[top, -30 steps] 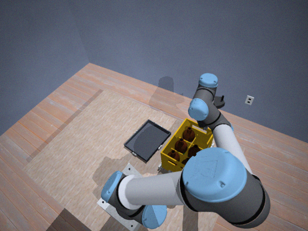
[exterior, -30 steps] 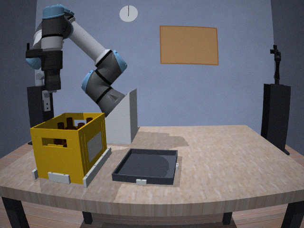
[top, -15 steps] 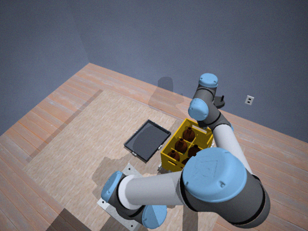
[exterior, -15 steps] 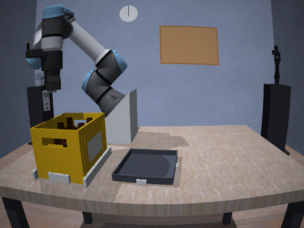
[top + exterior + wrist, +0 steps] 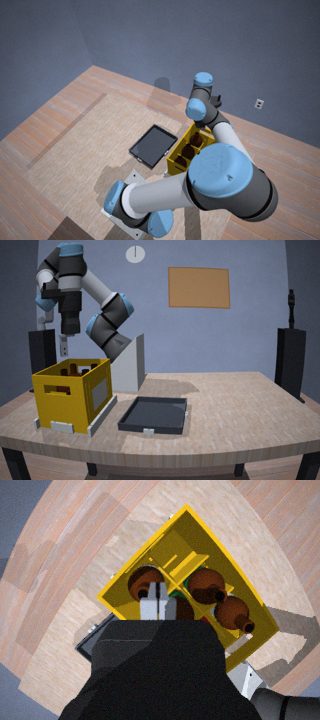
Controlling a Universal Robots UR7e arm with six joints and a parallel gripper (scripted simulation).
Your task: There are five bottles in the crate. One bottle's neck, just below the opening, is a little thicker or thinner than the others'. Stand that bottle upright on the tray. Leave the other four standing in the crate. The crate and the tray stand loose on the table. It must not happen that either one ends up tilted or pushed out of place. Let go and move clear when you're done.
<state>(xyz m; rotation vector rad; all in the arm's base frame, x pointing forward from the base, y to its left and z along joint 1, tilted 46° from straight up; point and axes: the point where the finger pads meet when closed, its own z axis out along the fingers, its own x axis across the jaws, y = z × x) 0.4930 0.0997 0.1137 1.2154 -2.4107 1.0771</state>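
Now: hand 150 mm above the bottle and 30 mm to the right of it. Round my hand: dark tray: 250 mm to the left, 230 mm below, 140 mm behind; then yellow crate: 160 mm below, 80 mm behind, 20 mm to the right.
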